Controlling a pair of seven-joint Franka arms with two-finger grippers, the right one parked.
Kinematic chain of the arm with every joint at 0, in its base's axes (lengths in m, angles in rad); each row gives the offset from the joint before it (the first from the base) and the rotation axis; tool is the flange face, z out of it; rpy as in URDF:
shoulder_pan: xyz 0 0 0.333 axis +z
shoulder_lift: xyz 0 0 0 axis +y
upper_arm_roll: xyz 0 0 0.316 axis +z
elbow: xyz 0.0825 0 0 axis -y
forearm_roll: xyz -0.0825 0 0.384 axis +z
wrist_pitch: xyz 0 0 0 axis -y
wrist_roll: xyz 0.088 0 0 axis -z
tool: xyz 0 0 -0.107 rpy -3.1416 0 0
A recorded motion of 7 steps. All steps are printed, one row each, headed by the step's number.
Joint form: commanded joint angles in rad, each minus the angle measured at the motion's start. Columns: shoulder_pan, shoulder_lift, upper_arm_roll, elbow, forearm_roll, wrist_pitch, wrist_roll.
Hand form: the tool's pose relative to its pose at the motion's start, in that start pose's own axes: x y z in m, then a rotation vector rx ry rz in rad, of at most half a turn. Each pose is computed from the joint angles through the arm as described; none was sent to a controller.
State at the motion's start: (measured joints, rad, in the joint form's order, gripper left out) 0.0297 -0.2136 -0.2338 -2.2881 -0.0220 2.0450 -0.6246
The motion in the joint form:
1: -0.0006 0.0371 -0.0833 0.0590 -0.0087 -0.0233 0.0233
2: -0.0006 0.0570 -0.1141 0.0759 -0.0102 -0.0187 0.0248
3: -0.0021 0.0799 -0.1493 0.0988 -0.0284 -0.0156 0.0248
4: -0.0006 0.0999 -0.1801 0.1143 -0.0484 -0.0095 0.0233
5: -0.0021 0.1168 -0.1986 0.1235 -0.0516 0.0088 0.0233
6: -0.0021 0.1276 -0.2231 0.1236 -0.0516 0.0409 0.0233
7: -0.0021 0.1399 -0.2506 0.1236 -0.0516 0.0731 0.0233
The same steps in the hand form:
1: -0.0155 0.0414 -0.0075 0.0017 -0.0011 0.1040
2: -0.0213 0.0569 -0.0062 -0.0007 -0.0007 0.1362
3: -0.0294 0.0761 -0.0062 -0.0172 -0.0095 0.1658
4: -0.0366 0.0914 -0.0044 -0.0344 -0.0215 0.1853
5: -0.0402 0.1023 -0.0023 -0.0470 -0.0176 0.2039
6: -0.0465 0.1137 -0.0001 -0.0622 -0.0024 0.2276
7: -0.0543 0.1260 0.0028 -0.0775 0.0109 0.2541

